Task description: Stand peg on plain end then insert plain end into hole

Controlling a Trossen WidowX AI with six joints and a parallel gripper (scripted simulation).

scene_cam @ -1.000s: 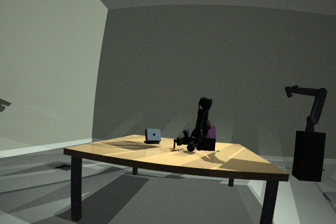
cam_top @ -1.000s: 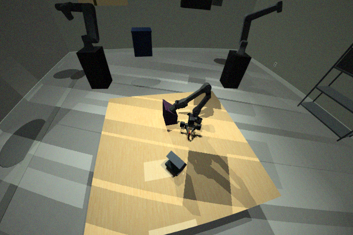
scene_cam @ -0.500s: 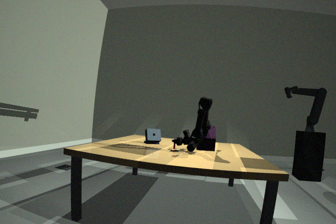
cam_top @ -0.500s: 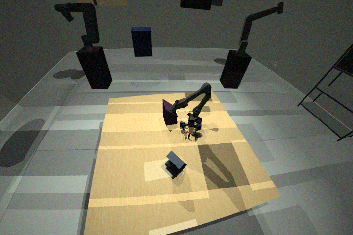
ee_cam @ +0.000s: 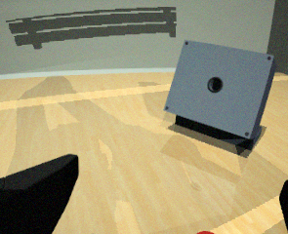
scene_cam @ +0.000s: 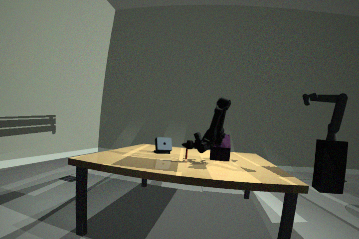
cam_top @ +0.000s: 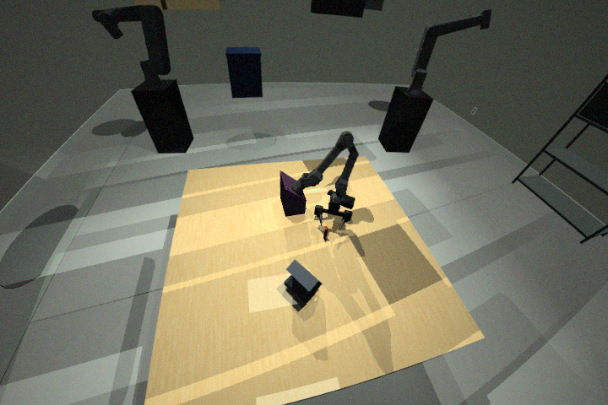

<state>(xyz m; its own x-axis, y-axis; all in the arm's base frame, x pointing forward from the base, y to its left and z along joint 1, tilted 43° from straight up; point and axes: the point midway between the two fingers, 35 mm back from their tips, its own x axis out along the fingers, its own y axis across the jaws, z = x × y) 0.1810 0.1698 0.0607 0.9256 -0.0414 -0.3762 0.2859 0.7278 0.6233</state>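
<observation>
The red peg is 1 cm behind my gripper tip, 1 cm to the right of it and 5 cm below it. Also, from my gripper tip: grey sloped panel (23 cm ahead, 14 cm to the right, 3 cm below).
</observation>
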